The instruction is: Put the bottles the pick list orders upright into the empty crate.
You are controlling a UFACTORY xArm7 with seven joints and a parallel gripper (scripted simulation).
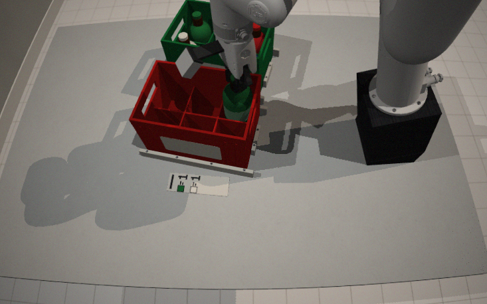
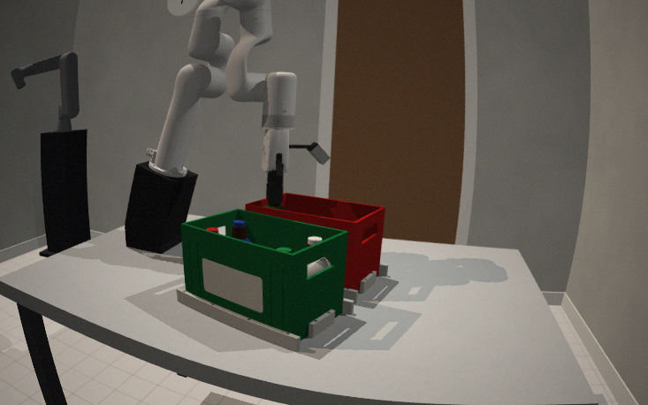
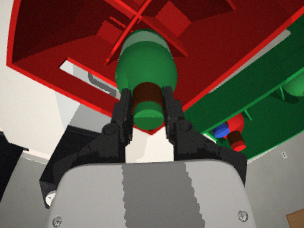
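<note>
Now: hand 12 cm above the red crate, 10 cm short of it and 1 cm to the right of it. From my hand the other things lie so: green crate (22 cm to the right, 12 cm below, 2 cm ahead); then blue bottle (14 cm to the right, 11 cm below, 5 cm behind); then red bottle (22 cm to the right, 11 cm below, 9 cm behind).
</note>
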